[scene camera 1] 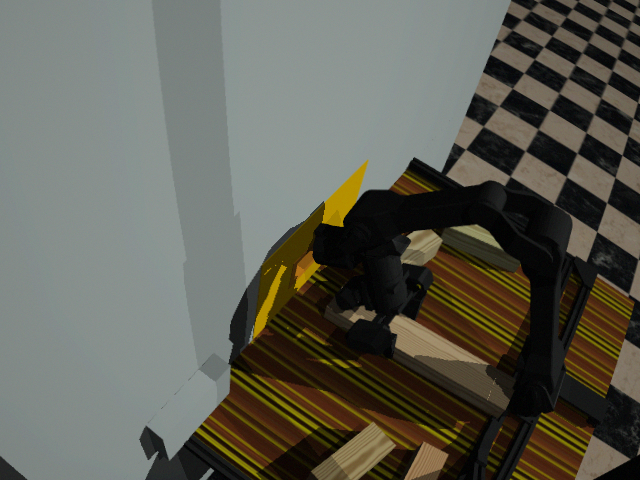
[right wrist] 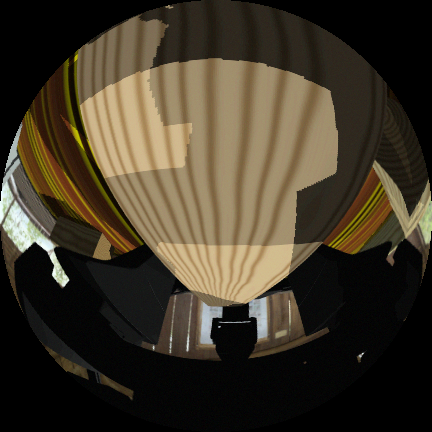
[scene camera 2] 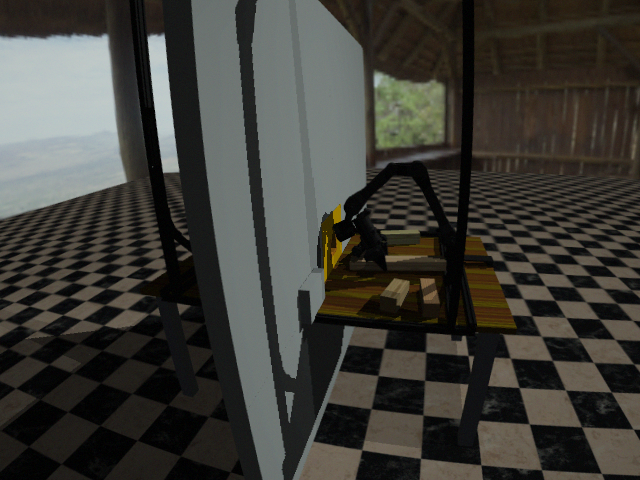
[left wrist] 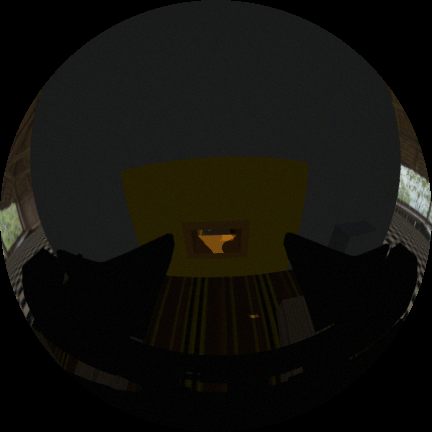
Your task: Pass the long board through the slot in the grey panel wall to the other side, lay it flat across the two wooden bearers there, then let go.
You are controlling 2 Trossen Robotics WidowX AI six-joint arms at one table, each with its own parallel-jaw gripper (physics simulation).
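Frame: origin at the left arm's base, x up, y back, z right, level; metres.
Where they show: left gripper, fingertip midpoint: [left wrist: 230,239]; right gripper, fingertip midpoint: [scene camera 1: 399,344] [scene camera 2: 387,267]; right arm's base, link origin: [scene camera 1: 523,401].
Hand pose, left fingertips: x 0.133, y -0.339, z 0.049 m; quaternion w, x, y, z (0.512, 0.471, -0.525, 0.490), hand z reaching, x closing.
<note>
Things, the pixels of their top centre, and the offset from my left fingertips. "spot": a spot on its surface instead. Level surfaces: height alone.
- long pale board, top centre: [right wrist: 228,301] [scene camera 1: 426,343] [scene camera 2: 398,256] dy -0.377, dx -0.098, dz -0.020 m
- slot's brown rim, surface spot: [left wrist: 187,241] spot: dy -0.091, dx -0.065, dz -0.058 m
- wooden bearer, top centre: [left wrist: 318,369] dy +0.119, dx -0.114, dz +0.097 m
- striped table, surface height: dx -0.152 m
- grey box, top centre: [scene camera 1: 194,399] [scene camera 2: 315,278] dy -0.169, dx -0.052, dz +0.293 m
The long pale board [scene camera 1: 444,356] [scene camera 2: 418,264] [right wrist: 215,150] lies roughly level, one end toward the wall but apart from it. My right gripper [scene camera 1: 385,319] [scene camera 2: 381,260] [right wrist: 230,232] is shut on it near that end. I cannot tell whether the board touches the table. The slot's brown rim [left wrist: 187,241] sits in a yellow plate [scene camera 1: 271,294] [scene camera 2: 326,248] [left wrist: 215,192] on the grey panel wall [scene camera 1: 103,155] [scene camera 2: 336,103] [left wrist: 215,90]. My left gripper [left wrist: 230,239] is open and empty, facing the slot. Beyond the wall, a wooden bearer [left wrist: 292,320] shows right and a pale wooden piece [left wrist: 100,375] lower left.
Two short blocks [scene camera 1: 356,454] [scene camera 1: 426,461] [scene camera 2: 395,294] [scene camera 2: 429,297] lie on the striped table [scene camera 1: 279,400] [scene camera 2: 491,310] on the board's side. Further blocks [scene camera 1: 422,246] [scene camera 1: 480,246] lie behind the right arm. A grey box [scene camera 1: 191,403] [scene camera 2: 314,289] juts out from the wall.
</note>
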